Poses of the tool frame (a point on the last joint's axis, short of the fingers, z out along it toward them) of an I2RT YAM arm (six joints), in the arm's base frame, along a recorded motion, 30 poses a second.
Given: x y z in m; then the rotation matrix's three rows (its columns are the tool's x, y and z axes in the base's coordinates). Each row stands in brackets.
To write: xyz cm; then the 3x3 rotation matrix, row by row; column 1 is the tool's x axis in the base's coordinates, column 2 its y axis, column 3 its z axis. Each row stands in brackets. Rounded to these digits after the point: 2 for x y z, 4 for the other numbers.
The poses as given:
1: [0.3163 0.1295 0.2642], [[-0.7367 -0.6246 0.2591], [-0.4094 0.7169 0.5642], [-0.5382 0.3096 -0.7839]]
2: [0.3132 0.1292 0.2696], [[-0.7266 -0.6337 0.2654], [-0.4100 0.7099 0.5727], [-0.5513 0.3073 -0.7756]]
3: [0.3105 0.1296 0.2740], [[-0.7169 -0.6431 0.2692], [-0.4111 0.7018 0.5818], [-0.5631 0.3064 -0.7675]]
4: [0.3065 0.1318 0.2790], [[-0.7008 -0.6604 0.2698], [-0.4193 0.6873 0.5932], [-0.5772 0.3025 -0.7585]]
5: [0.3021 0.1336 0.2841], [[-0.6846 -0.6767 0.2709], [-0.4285 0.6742 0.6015], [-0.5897 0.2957 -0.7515]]
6: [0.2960 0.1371 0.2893], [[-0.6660 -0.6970 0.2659], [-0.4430 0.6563 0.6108], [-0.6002 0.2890 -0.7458]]
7: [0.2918 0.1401 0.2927], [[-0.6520 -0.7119 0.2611], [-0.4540 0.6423 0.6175], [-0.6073 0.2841 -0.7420]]
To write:
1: [31.63 12.95 26.42], [[-0.7367 -0.6246 0.2591], [-0.4094 0.7169 0.5642], [-0.5382 0.3096 -0.7839]]
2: [31.32 12.92 26.96], [[-0.7266 -0.6337 0.2654], [-0.4100 0.7099 0.5727], [-0.5513 0.3073 -0.7756]]
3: [31.05 12.96 27.40], [[-0.7169 -0.6431 0.2692], [-0.4111 0.7018 0.5818], [-0.5631 0.3064 -0.7675]]
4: [30.65 13.18 27.90], [[-0.7008 -0.6604 0.2698], [-0.4193 0.6873 0.5932], [-0.5772 0.3025 -0.7585]]
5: [30.21 13.36 28.41], [[-0.6846 -0.6767 0.2709], [-0.4285 0.6742 0.6015], [-0.5897 0.2957 -0.7515]]
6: [29.60 13.71 28.93], [[-0.6660 -0.6970 0.2659], [-0.4430 0.6563 0.6108], [-0.6002 0.2890 -0.7458]]
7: [29.18 14.01 29.27], [[-0.6520 -0.7119 0.2611], [-0.4540 0.6423 0.6175], [-0.6073 0.2841 -0.7420]]
